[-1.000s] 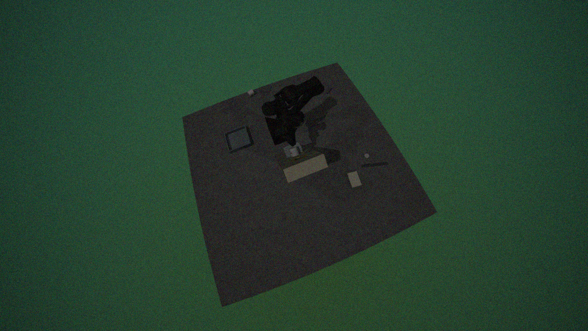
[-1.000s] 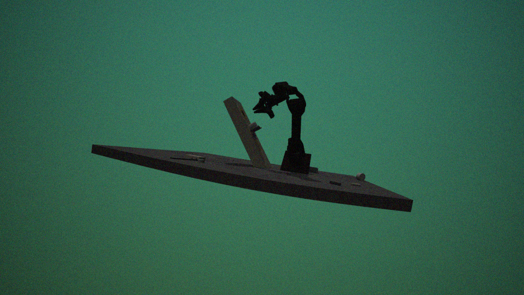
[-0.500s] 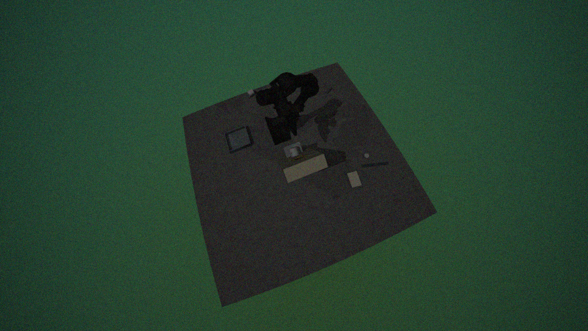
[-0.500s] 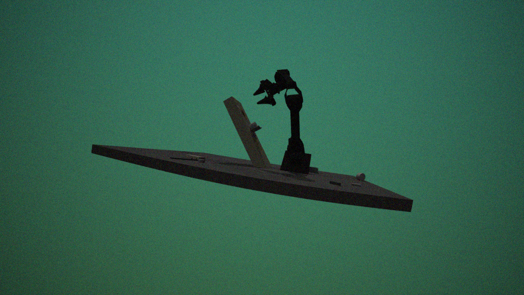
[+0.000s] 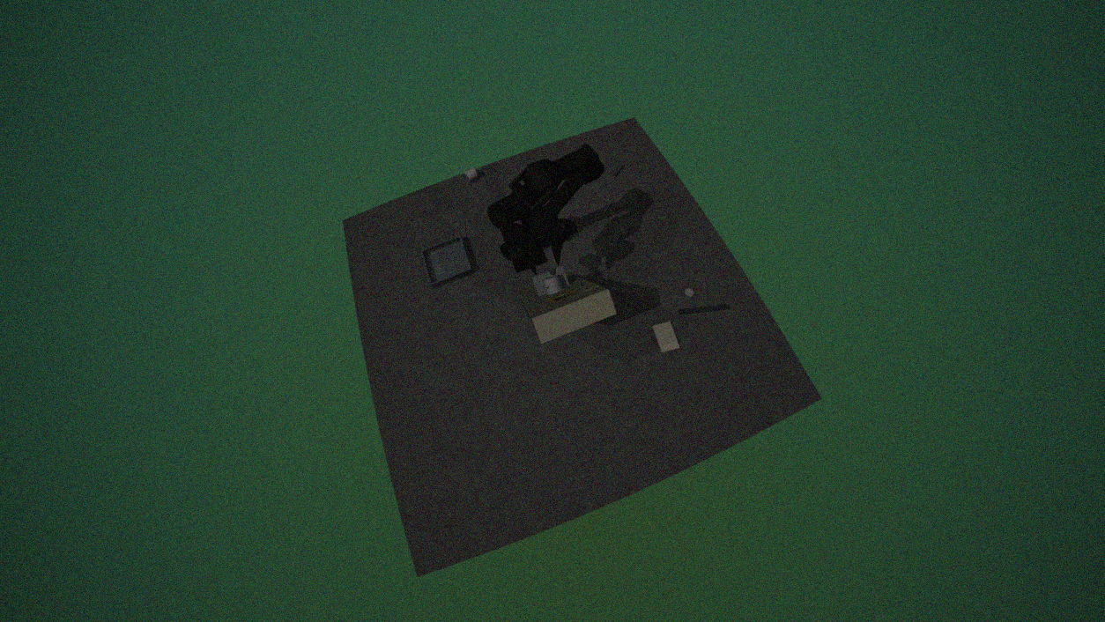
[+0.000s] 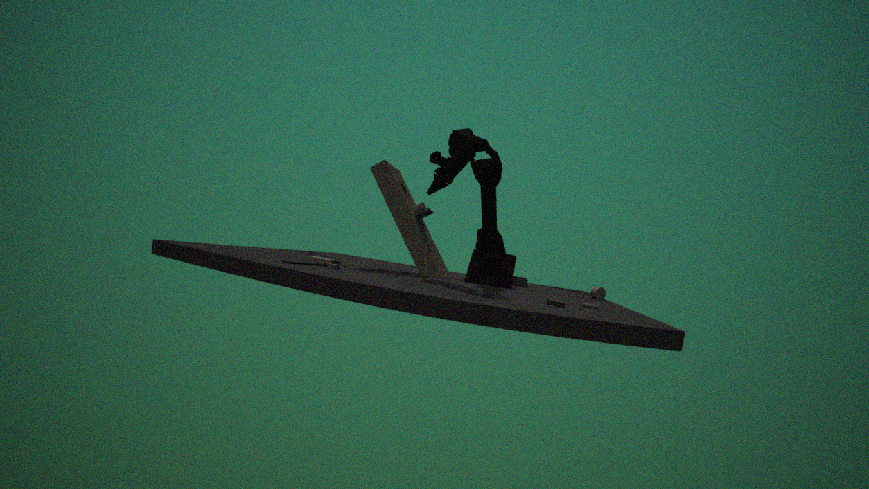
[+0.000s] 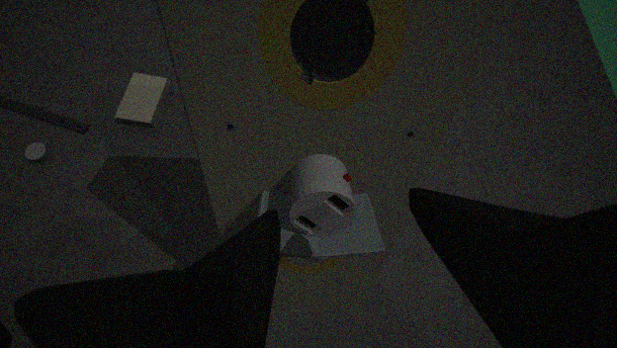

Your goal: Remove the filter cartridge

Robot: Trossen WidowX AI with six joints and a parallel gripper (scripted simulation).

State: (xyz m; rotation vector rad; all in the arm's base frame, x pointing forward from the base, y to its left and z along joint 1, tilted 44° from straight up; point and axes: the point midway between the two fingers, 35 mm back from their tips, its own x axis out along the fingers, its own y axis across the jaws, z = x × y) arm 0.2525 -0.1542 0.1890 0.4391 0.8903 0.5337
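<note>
Right now my gripper tip is 6 cm above the round white filter cartridge and 1 cm short of it. From my gripper tip the other things lie so: blue-grey tray 31 cm to the right, 29 cm behind, 27 cm below.
</note>
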